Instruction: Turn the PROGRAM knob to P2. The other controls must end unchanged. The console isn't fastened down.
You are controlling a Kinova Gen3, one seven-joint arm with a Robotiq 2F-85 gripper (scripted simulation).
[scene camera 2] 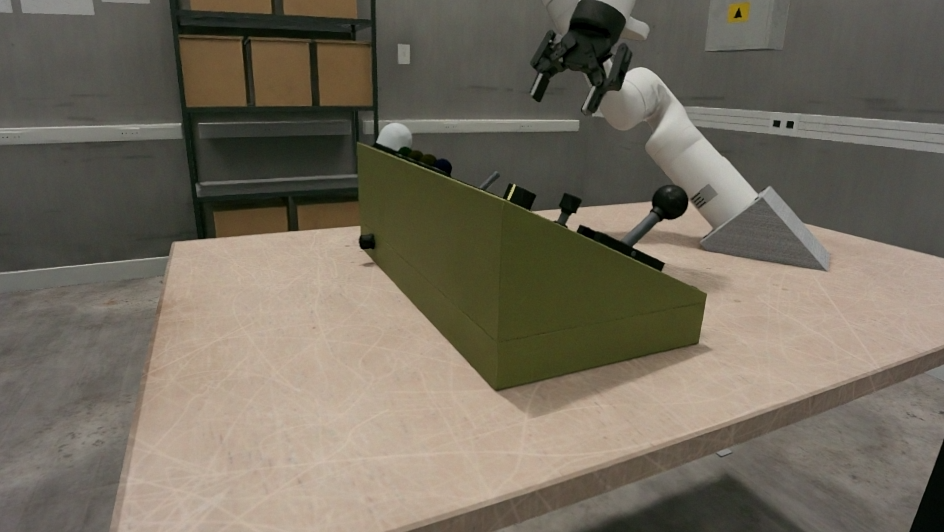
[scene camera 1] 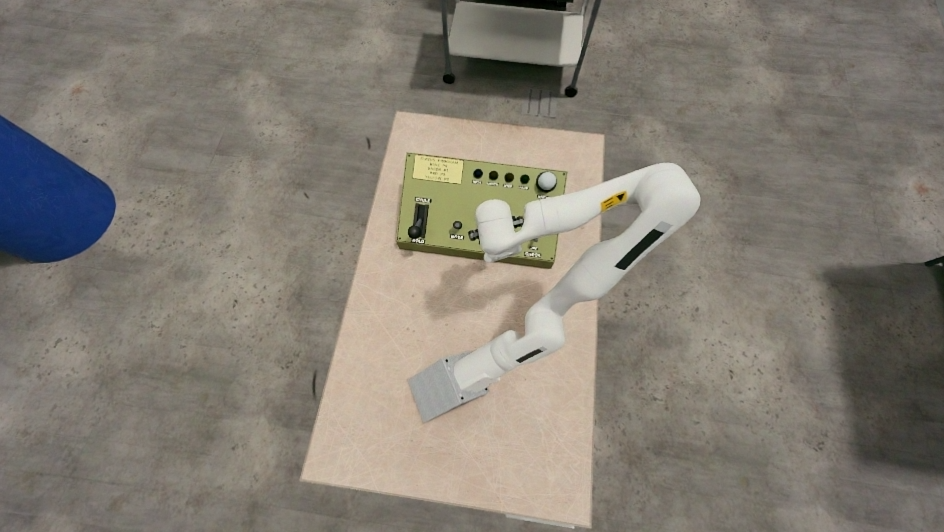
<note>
I see my gripper [scene camera 2: 559,106] and an olive-green console [scene camera 2: 522,298].
The olive-green console shows as well in scene camera 1 [scene camera 1: 441,190].
</note>
